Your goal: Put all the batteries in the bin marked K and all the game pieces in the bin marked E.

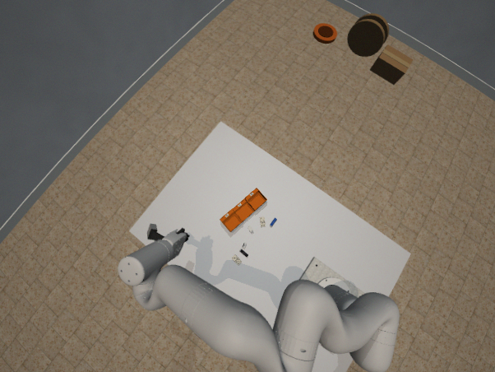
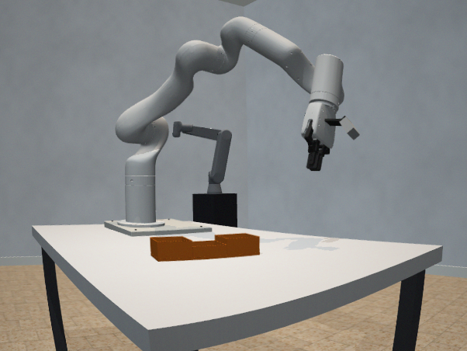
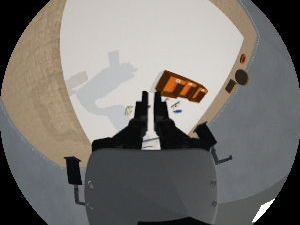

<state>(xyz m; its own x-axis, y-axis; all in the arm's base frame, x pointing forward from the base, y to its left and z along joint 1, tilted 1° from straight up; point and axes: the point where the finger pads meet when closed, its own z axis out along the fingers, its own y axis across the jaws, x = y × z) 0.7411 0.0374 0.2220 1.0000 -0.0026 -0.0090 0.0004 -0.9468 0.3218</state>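
My hand is 160 mm past the bin, 230 mm to the left of it and 200 mm above it. The rest, counted from my hand: blue battery: 330 mm behind, 240 mm to the right, 220 mm below; then black battery: 260 mm behind, 40 mm to the right, 220 mm below.
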